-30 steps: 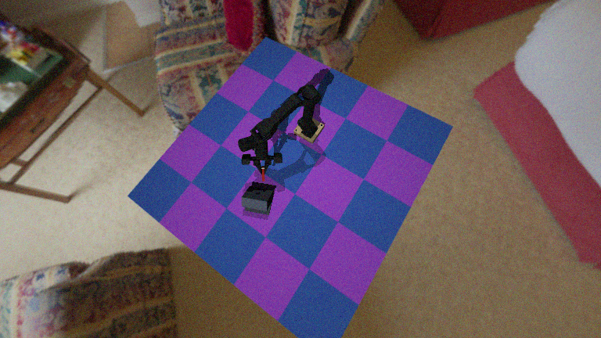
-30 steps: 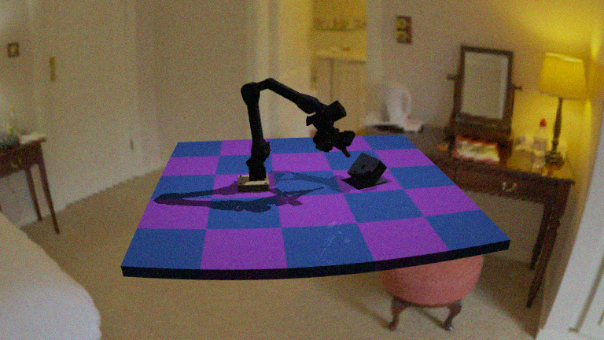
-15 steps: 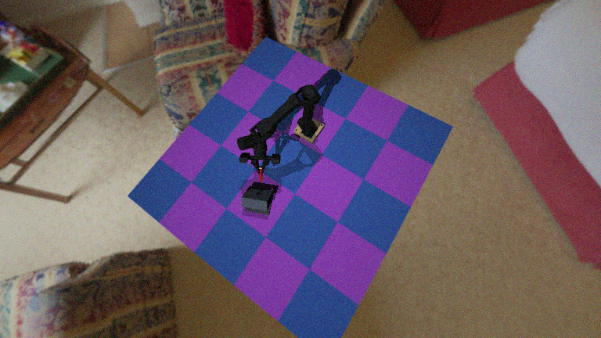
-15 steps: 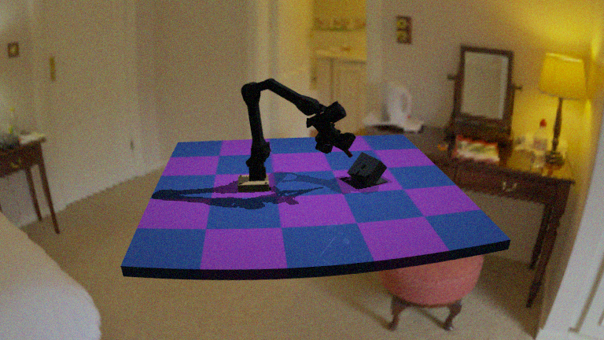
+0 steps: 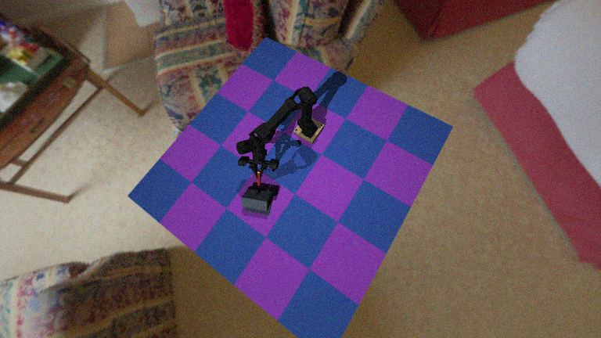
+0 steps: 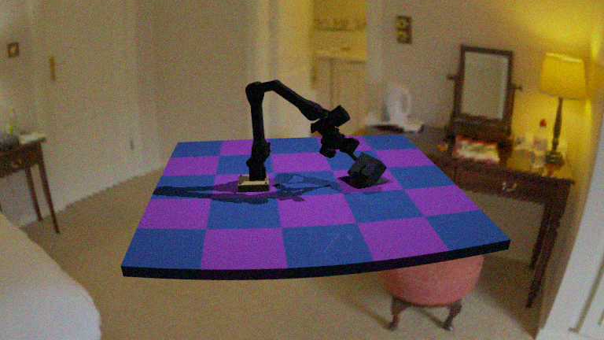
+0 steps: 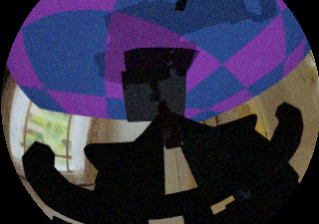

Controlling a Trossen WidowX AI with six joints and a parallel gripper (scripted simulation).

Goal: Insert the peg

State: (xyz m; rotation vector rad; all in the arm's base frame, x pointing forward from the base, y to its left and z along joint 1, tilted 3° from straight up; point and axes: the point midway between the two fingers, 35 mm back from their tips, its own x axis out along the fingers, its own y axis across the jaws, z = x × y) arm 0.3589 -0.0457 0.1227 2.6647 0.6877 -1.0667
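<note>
The dark grey panel lies 80 mm ahead of my gripper tip, 30 mm to the left of it and 80 mm below it. Round my gripper tip: red peg 10 mm behind, 10 mm to the right, 10 mm above.
</note>
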